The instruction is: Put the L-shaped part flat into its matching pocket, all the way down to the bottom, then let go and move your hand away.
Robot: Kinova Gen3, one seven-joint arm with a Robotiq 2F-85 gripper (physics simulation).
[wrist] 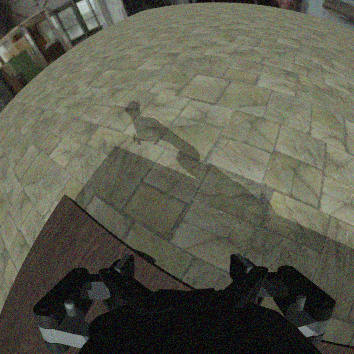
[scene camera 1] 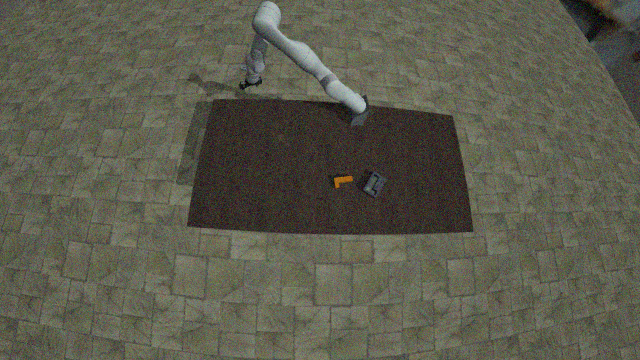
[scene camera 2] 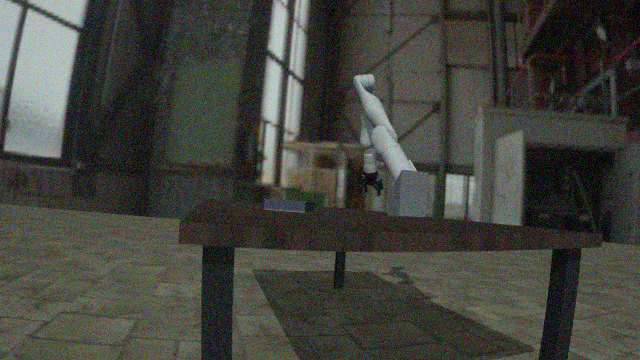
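Seen in the pictures: gripper, between the fingertips: [wrist: 182,265] [scene camera 1: 249,87] [scene camera 2: 372,194]; arm's base, origin of its link: [scene camera 1: 359,107] [scene camera 2: 407,182].
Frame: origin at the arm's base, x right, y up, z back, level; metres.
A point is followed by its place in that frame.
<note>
The orange L-shaped part [scene camera 1: 343,179] @[x 0.054, y -0.100, z -0.455 m] lies on the table [scene camera 1: 240,200] @[x 0.644, y -0.129, z -0.652 m] [scene camera 2: 350,240] @[x -0.853, y -0.144, z -0.437 m] [wrist: 50,260] @[x 0.940, y -0.129, z -0.077 m], left of the pocket block in scene camera 1 and apart from it. The grey pocket block [scene camera 1: 379,187] @[x -0.168, y -0.094, z -0.478 m] [scene camera 2: 285,205] @[x -0.181, y -0.110, z -0.479 m] sits turned at an angle, its L-shaped pocket facing up with no part in it. My gripper [scene camera 1: 251,83] @[x 0.734, y -0.039, z 0.087 m] [scene camera 2: 372,188] @[x 0.734, y -0.039, z 0.087 m] [wrist: 182,265] @[x 0.734, y -0.039, z 0.087 m] is open and empty. In scene camera 1 it shows past the table's far edge, up and left of the part and far from it. The part and the block do not show in the wrist view.
The arm's grey base block [scene camera 1: 359,119] @[x -0.014, y -0.053, z -0.055 m] [scene camera 2: 411,194] @[x -0.044, y -0.045, z 0.001 m] stands at the table's far edge in scene camera 1. The wrist view shows the table's corner and edge at lower left, with tiled floor [wrist: 240,150] beyond and the arm's shadow on it.
</note>
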